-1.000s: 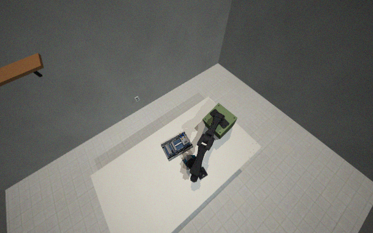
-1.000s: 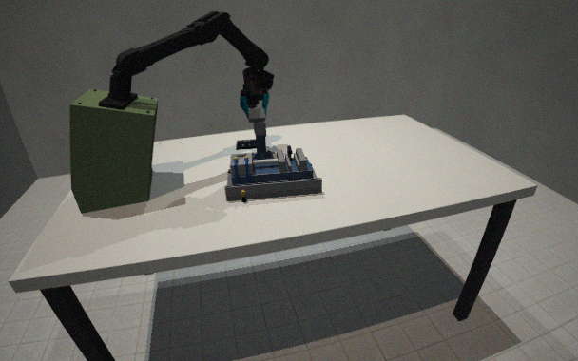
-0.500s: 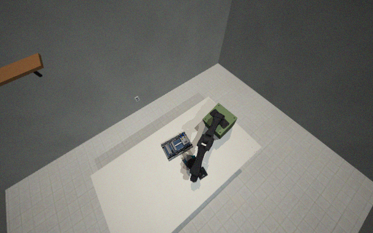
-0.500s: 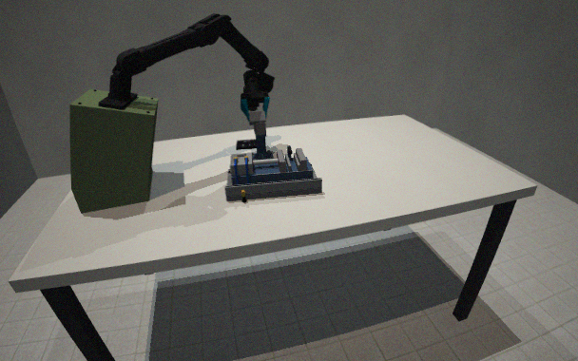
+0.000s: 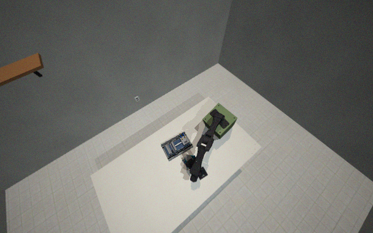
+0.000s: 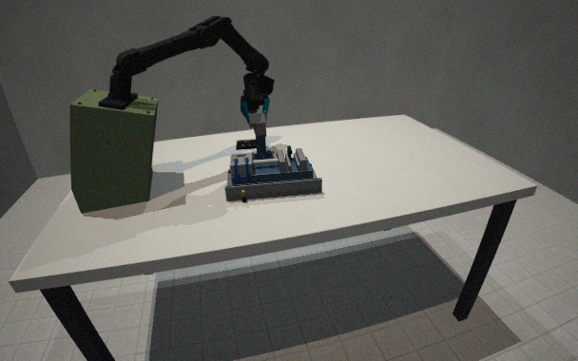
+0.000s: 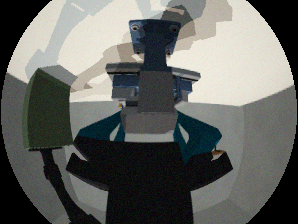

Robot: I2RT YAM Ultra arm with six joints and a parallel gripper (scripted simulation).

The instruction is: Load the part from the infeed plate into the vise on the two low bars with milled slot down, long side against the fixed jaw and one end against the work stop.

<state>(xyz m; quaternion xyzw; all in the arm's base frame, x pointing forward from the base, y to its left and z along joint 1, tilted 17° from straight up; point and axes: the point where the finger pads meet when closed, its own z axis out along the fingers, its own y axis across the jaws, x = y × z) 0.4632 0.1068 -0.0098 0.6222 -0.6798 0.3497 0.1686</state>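
My hand is 1 cm to the right of the grey block part and 1 cm above it. The rest, counted from my hand: cylinder rod (19 cm to the right, 8 cm below); air cylinder (19 cm to the right, 8 cm below, 8 cm behind); vise (20 cm to the right, 12 cm below, 2 cm ahead).
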